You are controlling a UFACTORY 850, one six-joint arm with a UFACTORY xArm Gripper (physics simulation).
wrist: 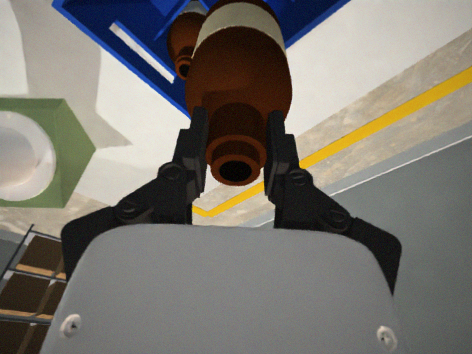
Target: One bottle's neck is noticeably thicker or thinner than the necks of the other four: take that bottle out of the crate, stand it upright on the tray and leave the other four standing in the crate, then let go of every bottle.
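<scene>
A brown bottle (240,75) with a pale label band hangs in my gripper (237,128). The gripper is shut on its neck, one finger on each side, and the round mouth faces the camera. The bottle's far end is cut off by the top edge of the view. The blue crate (125,50) lies beyond and below it at the top. A second brown bottle (186,40) stands in the crate, partly hidden behind the held one. Other bottles cannot be made out, and I cannot identify the tray for certain.
A green block (74,145) with a white round piece (42,155) is at the left edge. A pale surface lies around the crate. A yellow line (380,120) runs across a speckled strip at the right. A dark rack (31,274) with brown boxes shows at the lower left.
</scene>
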